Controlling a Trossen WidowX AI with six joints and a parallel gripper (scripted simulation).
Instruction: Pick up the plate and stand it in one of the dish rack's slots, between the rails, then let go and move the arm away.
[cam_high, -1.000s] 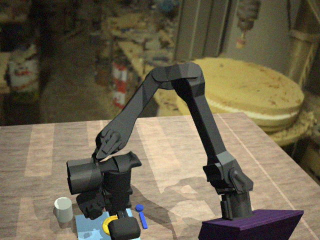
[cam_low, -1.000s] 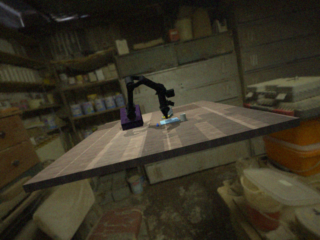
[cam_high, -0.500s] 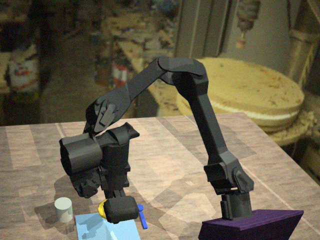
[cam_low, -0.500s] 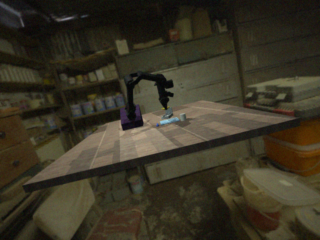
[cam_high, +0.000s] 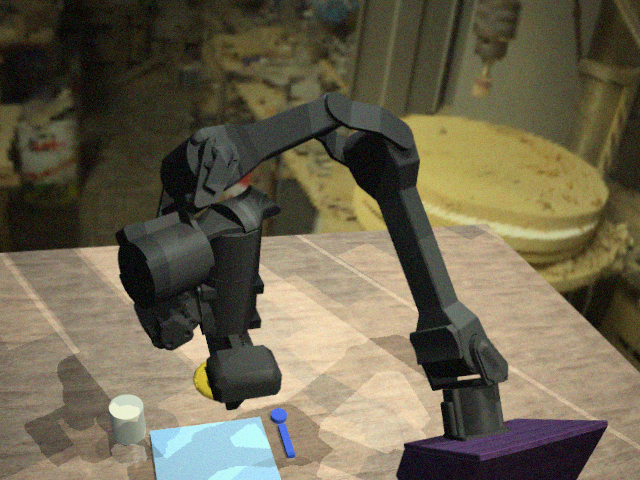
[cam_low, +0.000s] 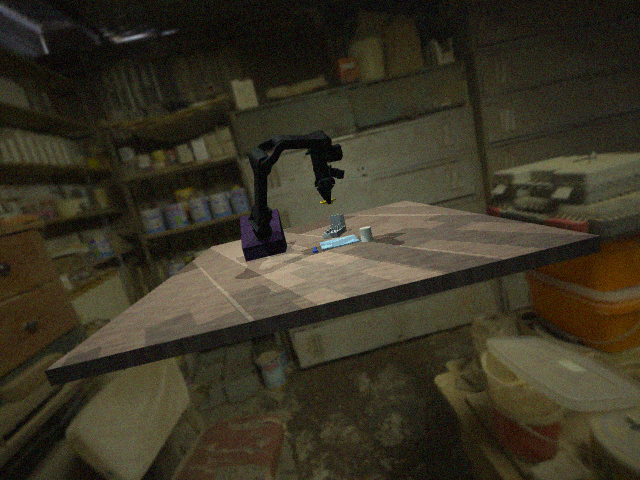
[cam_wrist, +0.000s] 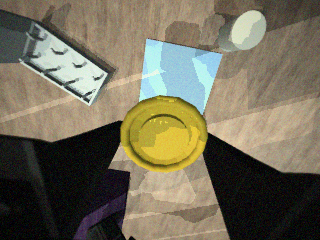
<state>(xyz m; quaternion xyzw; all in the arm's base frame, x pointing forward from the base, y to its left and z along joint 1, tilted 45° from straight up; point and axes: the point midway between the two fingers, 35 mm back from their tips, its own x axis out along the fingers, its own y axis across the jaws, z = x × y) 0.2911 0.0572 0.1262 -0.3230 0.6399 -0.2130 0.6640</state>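
My gripper tip is 17 cm to the right of the grey dish rack and 14 cm above it. The rest, counted from my gripper tip: blue spoon: 9 cm behind, 7 cm to the right, 16 cm below; yellow plate: 1 cm above; pale cup: 12 cm ahead, 8 cm to the right, 14 cm below.
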